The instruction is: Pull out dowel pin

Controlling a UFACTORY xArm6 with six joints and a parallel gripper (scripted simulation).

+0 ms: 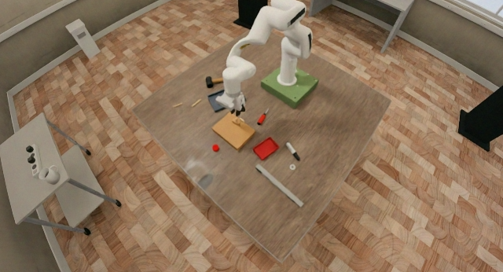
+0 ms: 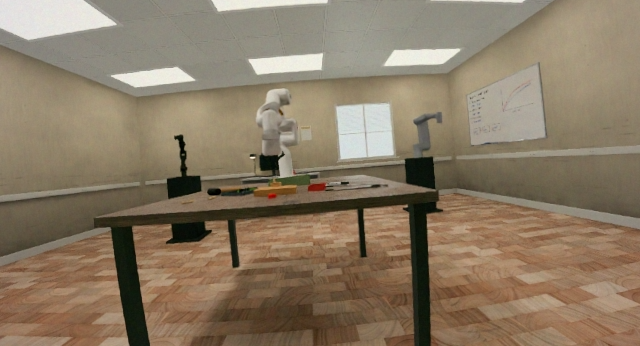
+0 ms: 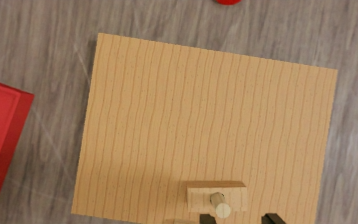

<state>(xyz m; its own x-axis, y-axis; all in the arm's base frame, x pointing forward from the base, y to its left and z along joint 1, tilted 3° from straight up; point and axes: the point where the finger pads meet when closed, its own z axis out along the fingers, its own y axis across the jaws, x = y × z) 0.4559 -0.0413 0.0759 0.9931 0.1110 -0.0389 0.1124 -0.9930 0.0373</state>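
My gripper is now 9 cm above the dowel pin. Round my hand: tan bench board (12 cm below, 4 cm ahead, 1 cm to the left); then red cap (18 cm ahead, 14 cm below); then small wooden block (11 cm below).
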